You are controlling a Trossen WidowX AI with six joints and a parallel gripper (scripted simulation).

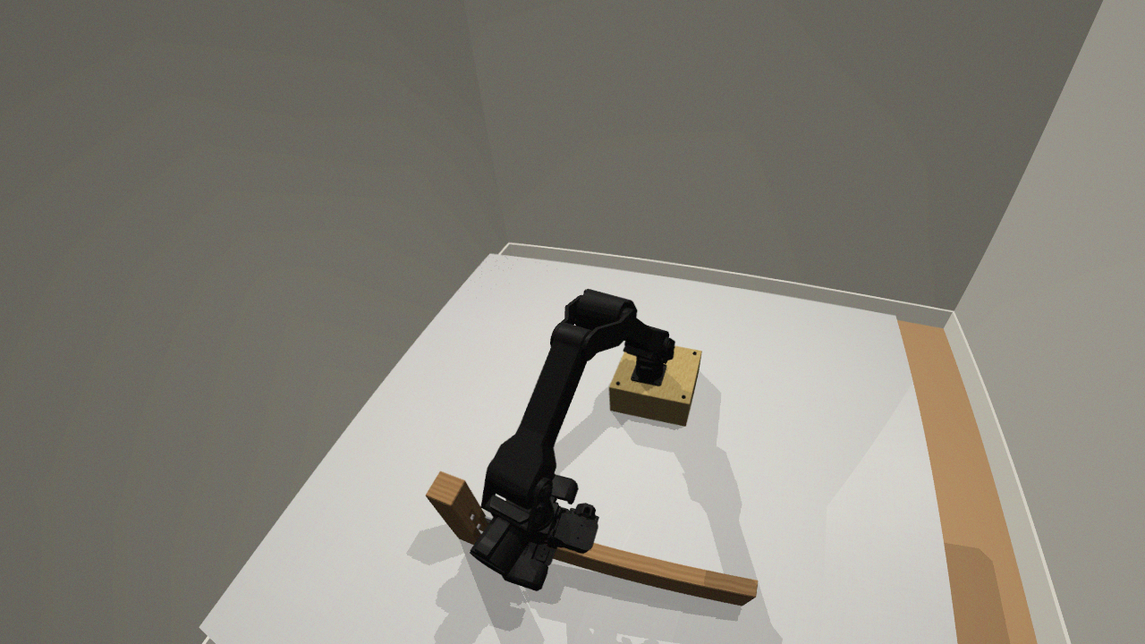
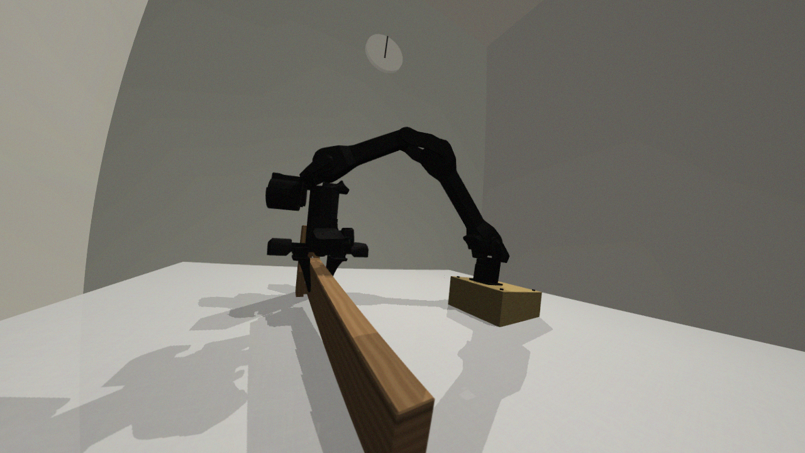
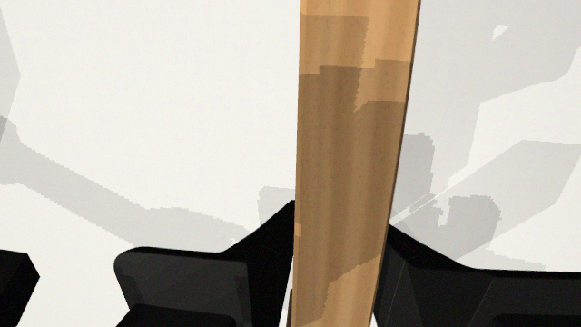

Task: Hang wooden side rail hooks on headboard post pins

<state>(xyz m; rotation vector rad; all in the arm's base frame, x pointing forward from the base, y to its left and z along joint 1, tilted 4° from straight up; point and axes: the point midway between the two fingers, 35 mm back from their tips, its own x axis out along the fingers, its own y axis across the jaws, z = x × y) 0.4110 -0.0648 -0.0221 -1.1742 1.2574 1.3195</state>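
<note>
Now: gripper tip 10 mm short of the wooden headboard post, 150 mm to the left of it and 40 mm below it.
</note>
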